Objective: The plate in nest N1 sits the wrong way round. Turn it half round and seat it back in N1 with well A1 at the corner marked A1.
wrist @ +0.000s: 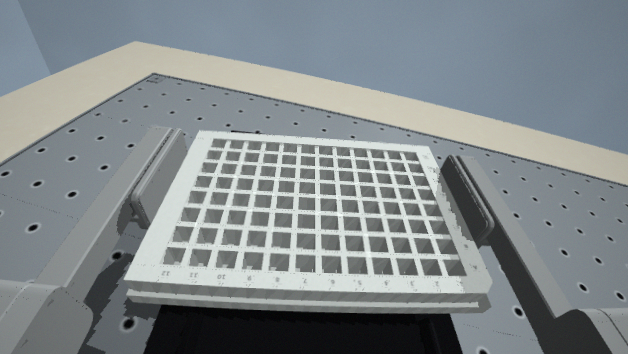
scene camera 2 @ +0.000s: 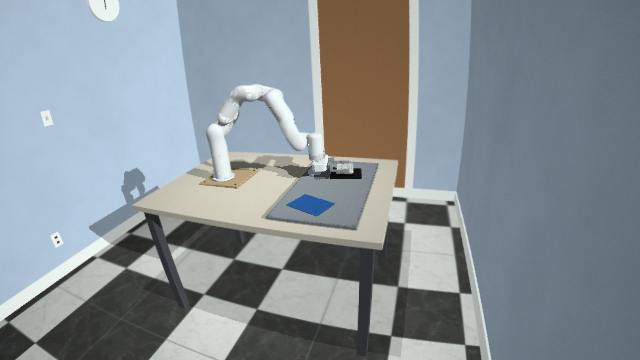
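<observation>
The white plate point(wrist: 310, 285) point(scene camera 2: 344, 167) is level between the two fingers of my gripper point(wrist: 312, 192), raised above the grey board. My gripper is shut on the plate, with a finger pad at each short end. In the wrist view, the column numbers run from 12 at the left to low numbers at the right along the near edge, and the letter A is at the near right corner. The black nest point(wrist: 300, 332) point(scene camera 2: 356, 174) shows partly below the plate, which hides the rest of it. The nest's A1 mark does not show in the wrist view.
The grey perforated board point(scene camera 2: 340, 200) point(wrist: 55, 207) lies on the beige table point(scene camera 2: 215, 202) point(wrist: 210, 67). A blue square point(scene camera 2: 310, 205) lies at the board's near end. The arm's base stands on a wooden plate point(scene camera 2: 245, 177) at the left.
</observation>
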